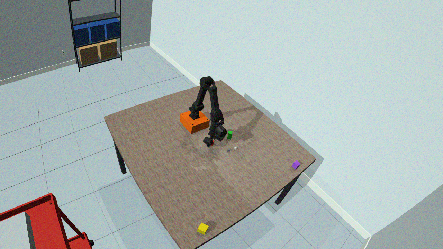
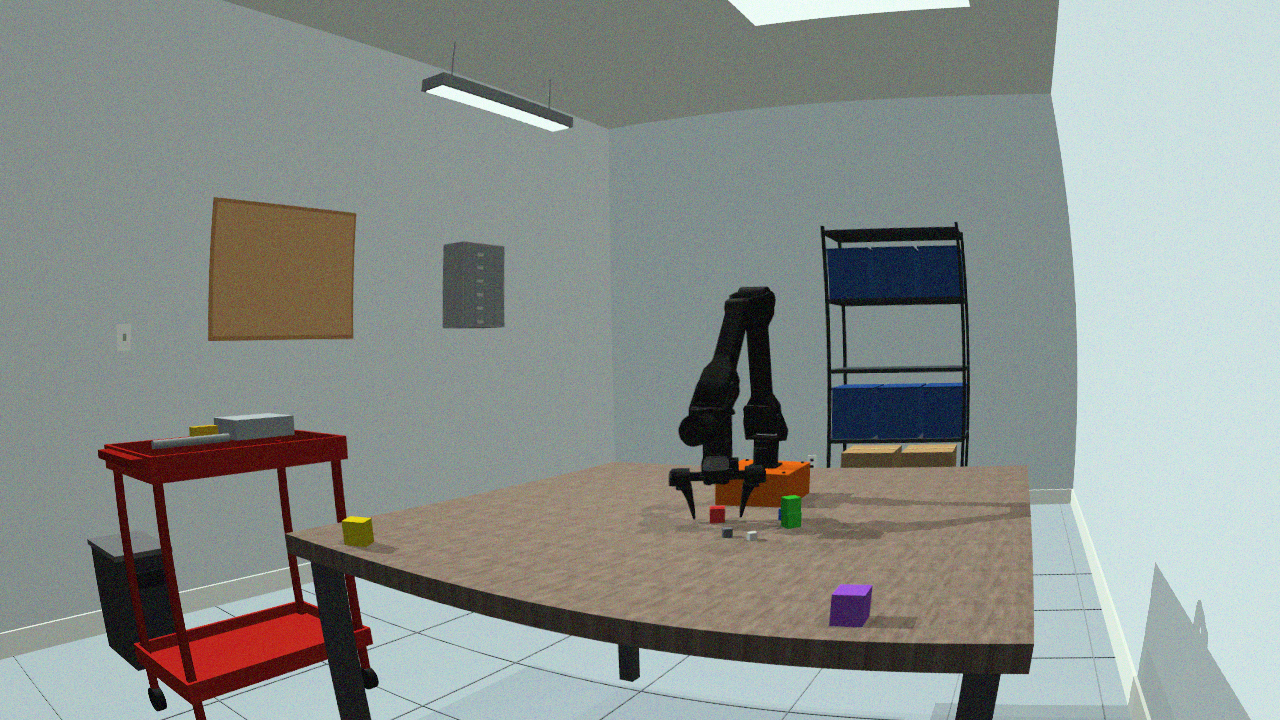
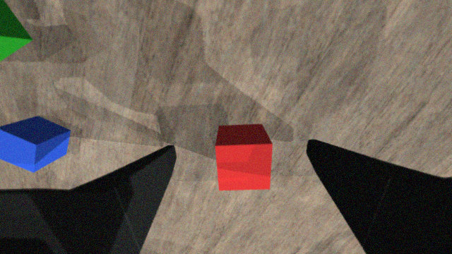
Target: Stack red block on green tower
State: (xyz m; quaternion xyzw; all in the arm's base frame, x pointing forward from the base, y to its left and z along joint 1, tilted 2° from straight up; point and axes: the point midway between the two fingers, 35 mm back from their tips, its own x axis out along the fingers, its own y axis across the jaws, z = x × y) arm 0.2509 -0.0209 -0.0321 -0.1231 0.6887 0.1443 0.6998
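Now: gripper tip 1 cm below the red block. From my gripper tip the other things lie so: grey cube: 12 cm ahead, 6 cm to the left; blue block: 13 cm to the left, 4 cm behind; white cube: 14 cm ahead, 12 cm to the left.
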